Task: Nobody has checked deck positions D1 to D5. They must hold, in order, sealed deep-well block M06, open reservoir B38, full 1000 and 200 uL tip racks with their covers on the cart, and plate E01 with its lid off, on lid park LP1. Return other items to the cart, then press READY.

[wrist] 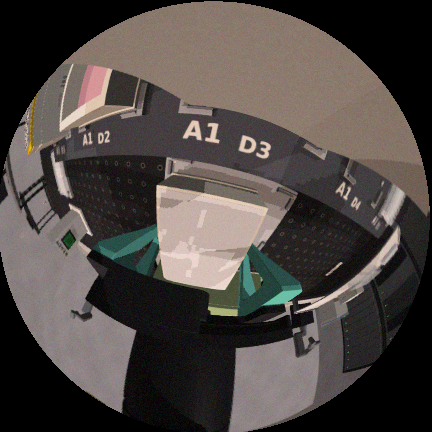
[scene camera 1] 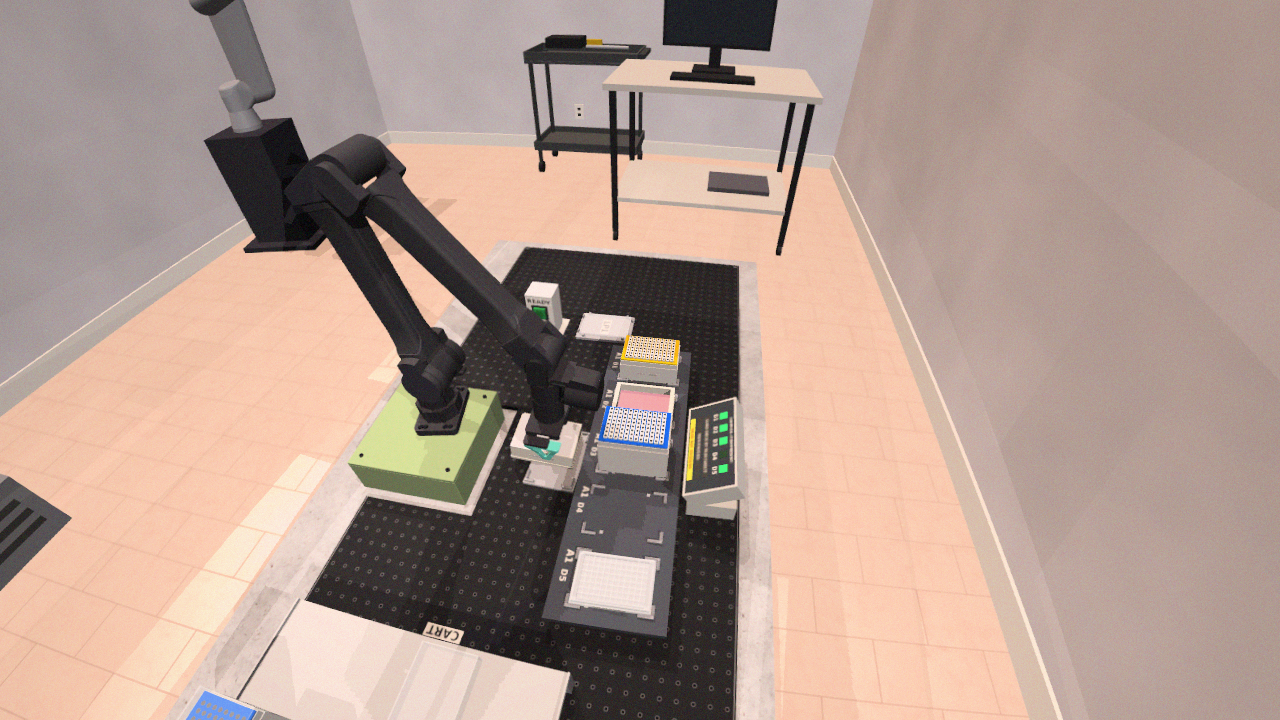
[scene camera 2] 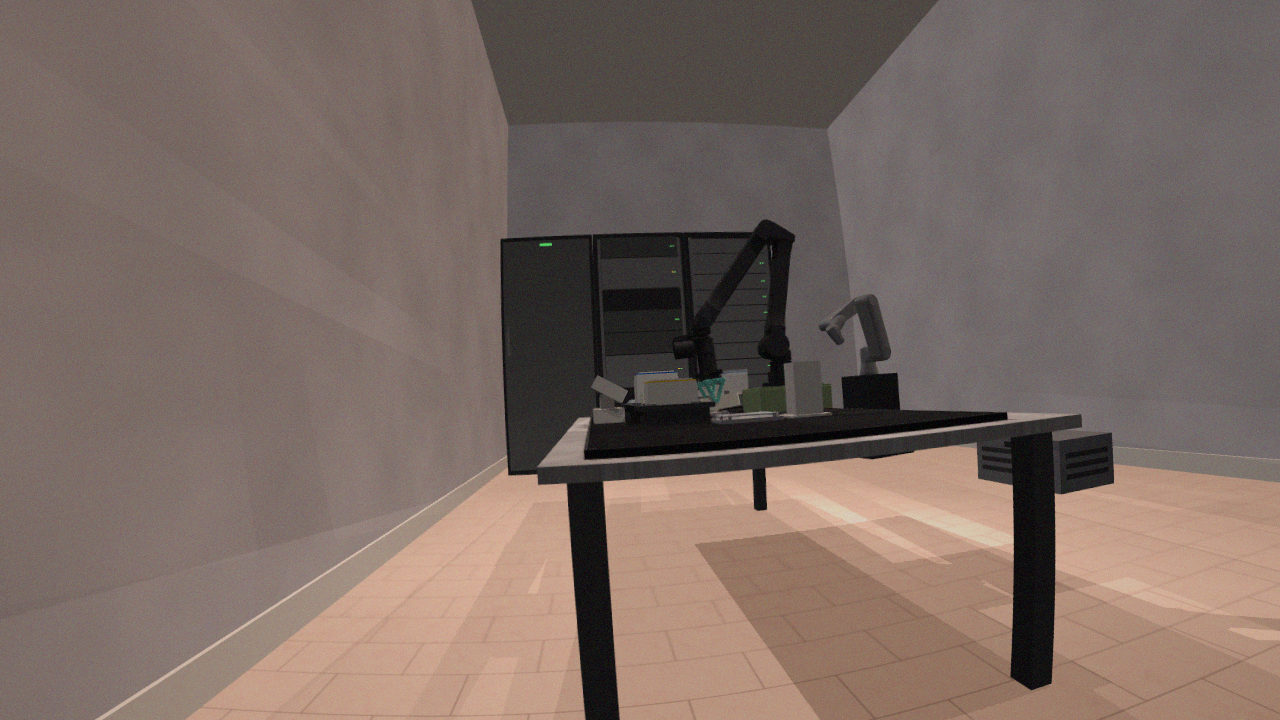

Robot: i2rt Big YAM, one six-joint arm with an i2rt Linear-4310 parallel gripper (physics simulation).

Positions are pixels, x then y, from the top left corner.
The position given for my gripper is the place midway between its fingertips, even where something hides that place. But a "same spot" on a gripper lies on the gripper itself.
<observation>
My gripper shows in the wrist view, in scene camera 1 and in scene camera 2 (713,403). The same spot on my gripper: (scene camera 1: 535,443) is (wrist: 267,318).
</observation>
